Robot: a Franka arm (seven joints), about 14 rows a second.
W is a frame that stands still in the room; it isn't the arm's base.
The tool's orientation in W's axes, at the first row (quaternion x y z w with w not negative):
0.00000, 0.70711, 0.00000, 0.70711
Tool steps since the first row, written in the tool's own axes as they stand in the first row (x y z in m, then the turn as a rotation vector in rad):
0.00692, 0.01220, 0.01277, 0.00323, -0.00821, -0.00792
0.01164, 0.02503, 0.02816, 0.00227, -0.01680, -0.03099
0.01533, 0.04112, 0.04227, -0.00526, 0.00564, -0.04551
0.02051, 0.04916, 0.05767, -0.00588, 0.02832, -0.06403
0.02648, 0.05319, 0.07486, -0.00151, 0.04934, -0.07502
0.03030, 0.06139, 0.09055, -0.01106, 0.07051, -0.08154
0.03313, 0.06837, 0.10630, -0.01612, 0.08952, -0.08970
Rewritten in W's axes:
0.01277, 0.01220, -0.00692, -0.00792, -0.00821, -0.00323
0.02816, 0.02503, -0.01164, -0.03099, -0.01680, -0.00227
0.04227, 0.04112, -0.01533, -0.04551, 0.00564, 0.00526
0.05767, 0.04916, -0.02051, -0.06403, 0.02832, 0.00588
0.07486, 0.05319, -0.02648, -0.07502, 0.04934, 0.00151
0.09055, 0.06139, -0.03030, -0.08154, 0.07051, 0.01106
0.10630, 0.06837, -0.03313, -0.08970, 0.08952, 0.01612

